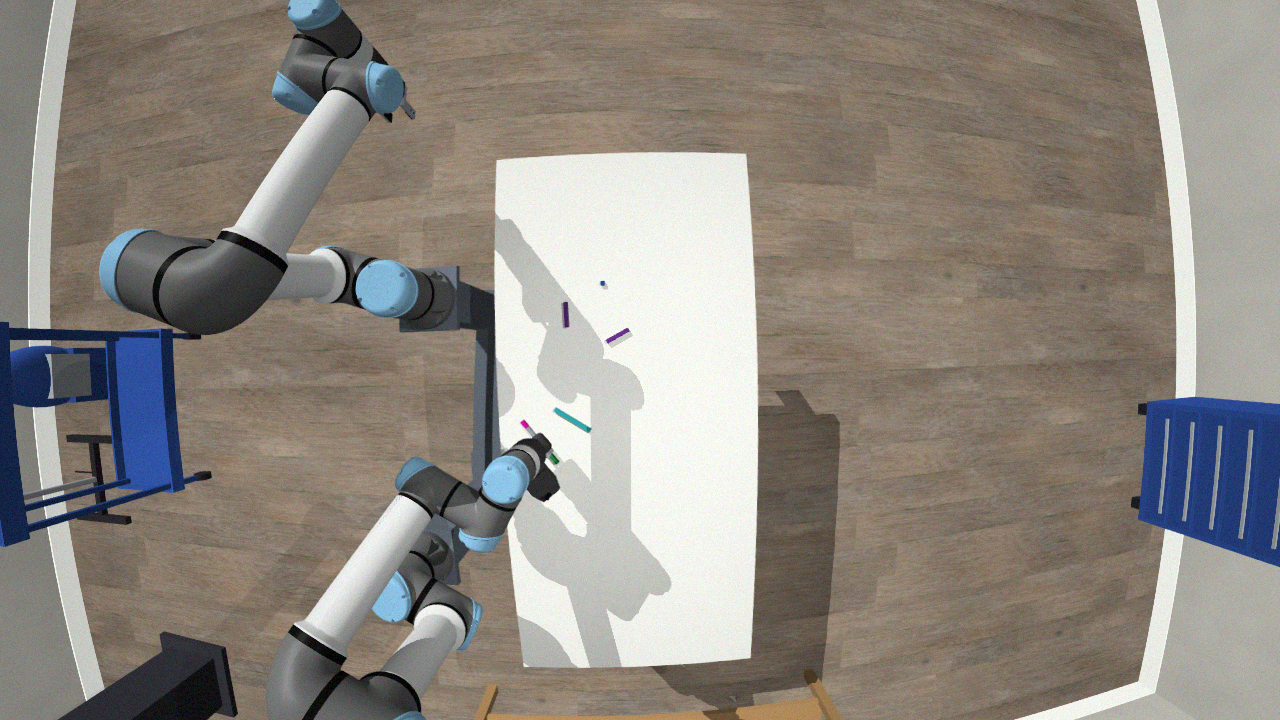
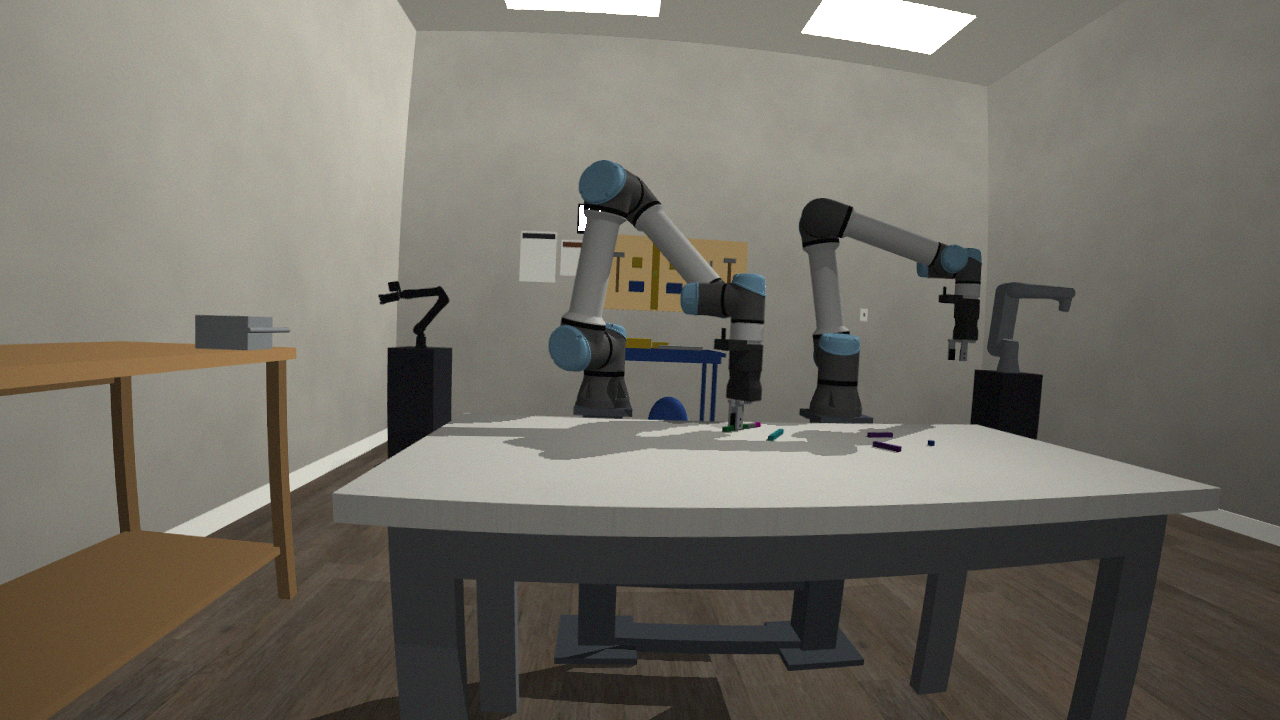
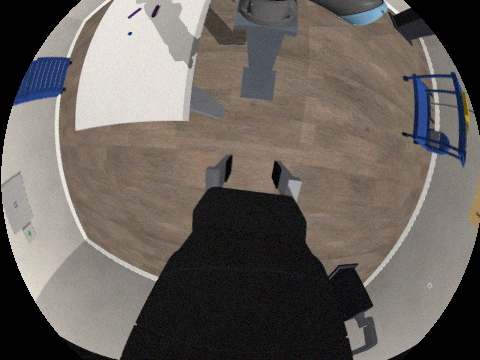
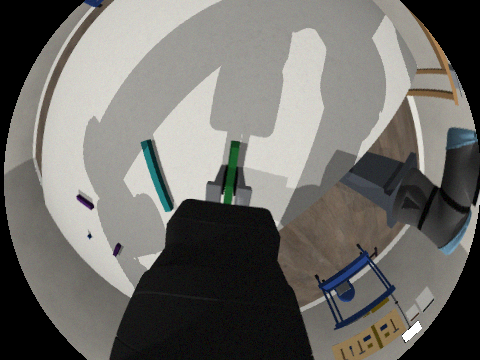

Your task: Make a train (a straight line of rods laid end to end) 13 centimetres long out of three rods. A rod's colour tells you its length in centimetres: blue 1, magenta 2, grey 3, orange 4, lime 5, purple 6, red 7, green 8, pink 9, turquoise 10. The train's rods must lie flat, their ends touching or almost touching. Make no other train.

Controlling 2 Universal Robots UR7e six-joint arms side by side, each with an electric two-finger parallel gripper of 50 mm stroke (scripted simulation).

Labels:
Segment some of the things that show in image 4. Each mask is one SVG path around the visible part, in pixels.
The right gripper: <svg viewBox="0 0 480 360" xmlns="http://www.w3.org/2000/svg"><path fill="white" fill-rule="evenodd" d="M243 167L236 167L235 184L233 184L235 204L220 203L221 195L224 195L228 165L221 164L215 181L208 181L205 201L185 199L179 205L179 208L176 209L175 213L173 213L167 223L165 248L157 257L155 263L152 264L152 267L144 272L139 283L137 283L135 292L133 292L127 309L125 309L123 319L121 319L119 329L117 329L109 360L315 360L312 356L311 344L309 344L307 329L305 329L295 291L288 284L283 271L281 271L279 261L277 261L280 235L279 231L277 231L275 220L273 220L272 213L268 209L249 207L252 187L245 185Z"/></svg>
A turquoise rod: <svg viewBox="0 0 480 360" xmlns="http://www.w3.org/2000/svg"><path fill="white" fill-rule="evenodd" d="M141 141L141 148L143 148L145 161L147 161L157 195L159 195L161 204L163 204L164 211L171 212L173 209L172 201L169 199L167 188L165 188L163 177L161 177L152 141Z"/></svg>

